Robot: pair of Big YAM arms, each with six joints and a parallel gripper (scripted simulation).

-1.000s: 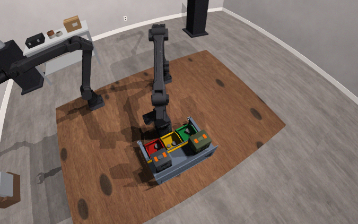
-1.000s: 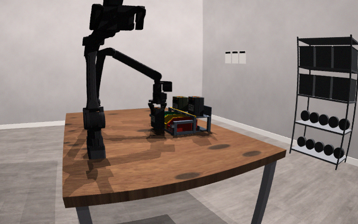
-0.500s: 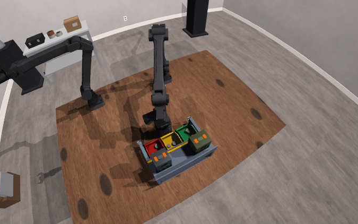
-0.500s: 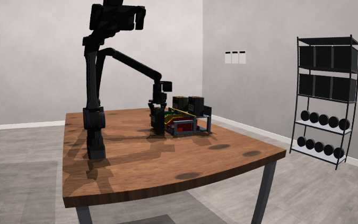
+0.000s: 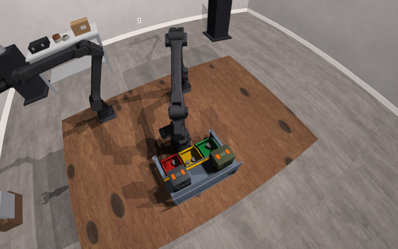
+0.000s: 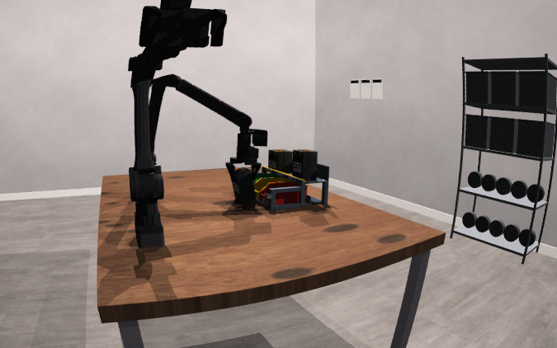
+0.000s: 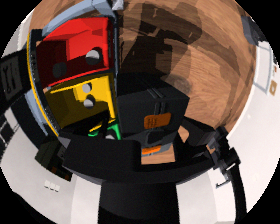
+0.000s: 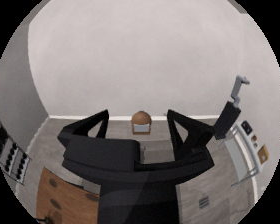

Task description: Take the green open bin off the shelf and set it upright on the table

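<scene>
My left gripper is now 2 cm above the black box. Also, from my left hand: grey shelf 16 cm ahead, 1 cm to the left, 3 cm below; yellow bin 14 cm ahead, 1 cm to the left, 5 cm below; green open bin 13 cm ahead, 12 cm to the left, 5 cm below.
</scene>
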